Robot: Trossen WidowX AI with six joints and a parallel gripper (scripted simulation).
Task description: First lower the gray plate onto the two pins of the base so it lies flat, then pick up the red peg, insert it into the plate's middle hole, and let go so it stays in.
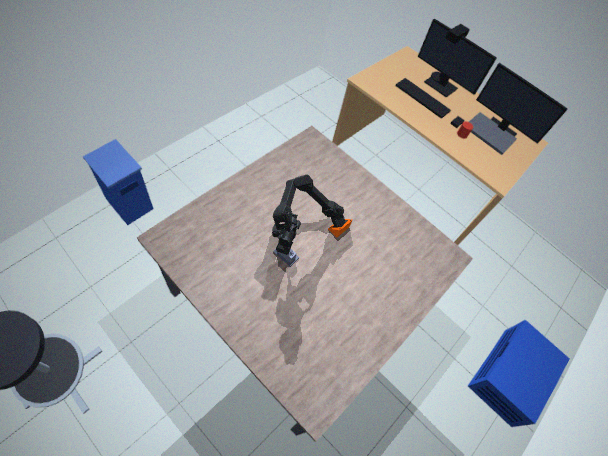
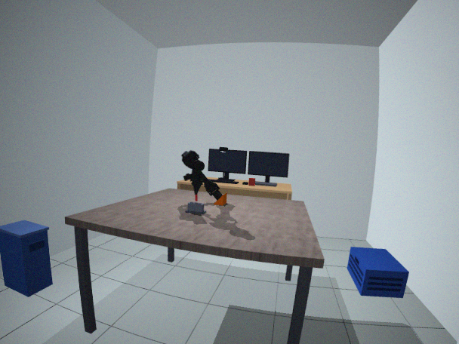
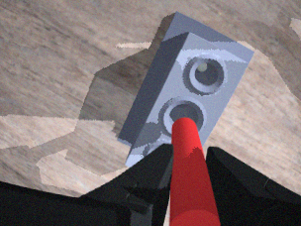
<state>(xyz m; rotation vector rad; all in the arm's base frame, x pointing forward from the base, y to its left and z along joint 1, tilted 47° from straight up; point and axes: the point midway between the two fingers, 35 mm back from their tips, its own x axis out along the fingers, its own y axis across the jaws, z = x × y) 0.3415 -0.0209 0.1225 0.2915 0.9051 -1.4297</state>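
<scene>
Now: the gray plate 70 mm below my gripper tip. Also, from my gripper tip: red peg (right at my gripper tip).
</scene>
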